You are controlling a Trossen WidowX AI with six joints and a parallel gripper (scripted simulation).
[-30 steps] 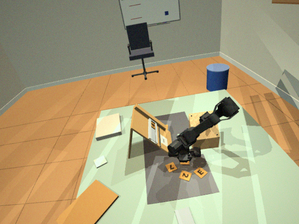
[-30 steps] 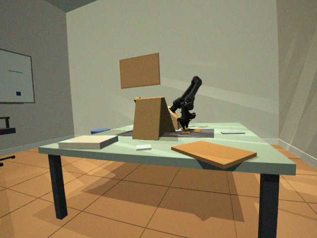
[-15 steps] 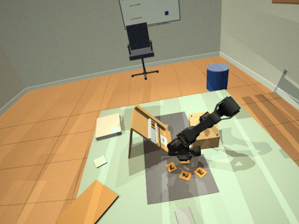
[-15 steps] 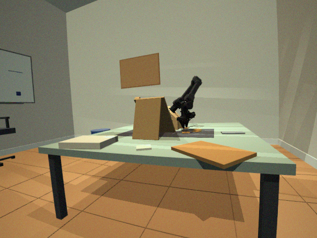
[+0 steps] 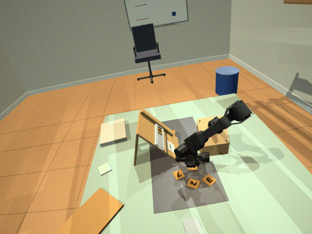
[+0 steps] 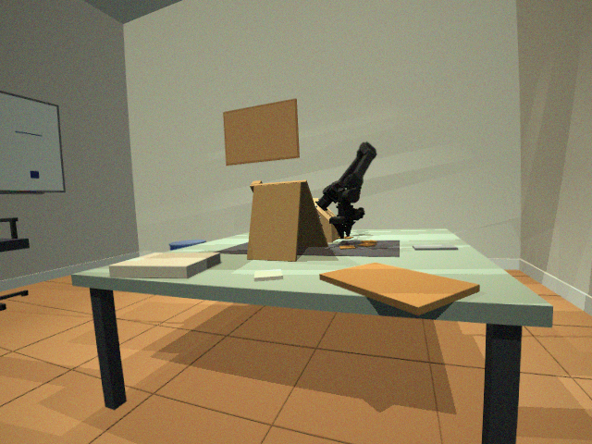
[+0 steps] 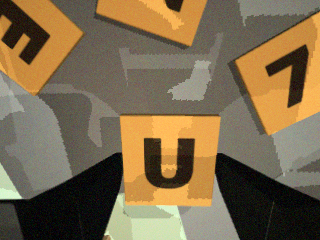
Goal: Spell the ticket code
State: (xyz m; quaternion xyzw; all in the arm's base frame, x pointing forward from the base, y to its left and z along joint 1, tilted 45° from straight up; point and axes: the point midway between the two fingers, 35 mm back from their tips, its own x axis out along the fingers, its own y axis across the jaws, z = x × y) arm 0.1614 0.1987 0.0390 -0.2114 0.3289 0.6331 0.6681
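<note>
Right now my gripper tip is 120 mm short of the white ticket, 140 mm to the left of it and 40 mm below it. Round my gripper tip: orange panel 560 mm ahead, 260 mm to the left, 20 mm below; then grey mat 40 mm ahead, 150 mm to the right, 30 mm below; then grey slab 40 mm ahead, 360 mm to the left, 30 mm below.
</note>
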